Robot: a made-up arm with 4 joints. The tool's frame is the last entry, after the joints.
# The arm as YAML. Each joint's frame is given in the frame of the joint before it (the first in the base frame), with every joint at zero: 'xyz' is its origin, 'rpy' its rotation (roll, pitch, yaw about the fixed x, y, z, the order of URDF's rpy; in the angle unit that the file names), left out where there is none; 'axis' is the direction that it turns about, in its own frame. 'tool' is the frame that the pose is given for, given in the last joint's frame.
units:
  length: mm
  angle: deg
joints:
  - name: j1
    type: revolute
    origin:
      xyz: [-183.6, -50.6, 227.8]
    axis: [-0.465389, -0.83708, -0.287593]
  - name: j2
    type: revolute
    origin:
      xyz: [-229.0, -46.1, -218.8]
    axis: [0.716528, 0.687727, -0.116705]
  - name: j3
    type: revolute
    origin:
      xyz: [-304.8, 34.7, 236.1]
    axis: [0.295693, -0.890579, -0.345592]
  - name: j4
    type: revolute
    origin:
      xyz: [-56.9, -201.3, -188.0]
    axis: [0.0, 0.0, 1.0]
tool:
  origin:
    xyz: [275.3, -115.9, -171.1]
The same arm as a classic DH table. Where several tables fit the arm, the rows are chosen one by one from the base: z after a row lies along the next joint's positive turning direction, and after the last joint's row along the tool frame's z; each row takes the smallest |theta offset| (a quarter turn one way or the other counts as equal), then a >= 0, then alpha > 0; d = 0 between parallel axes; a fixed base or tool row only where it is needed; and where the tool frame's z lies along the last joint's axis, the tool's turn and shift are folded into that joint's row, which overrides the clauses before.
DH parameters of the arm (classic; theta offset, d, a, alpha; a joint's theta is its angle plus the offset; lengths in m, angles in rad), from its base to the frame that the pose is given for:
base (fixed): -0.5074 0.2679 -0.1359 1.8625
j1: 0.6493 0.3922 -0.2419 2.6374
j2: -0.5166 -0.2879 0.0934 -1.9394
j3: -1.2916 -0.1403 -0.1174 -1.9237
j4: -0.719 0 0.2987 0
tool (fixed): 0.3985 -0.2953 0 0

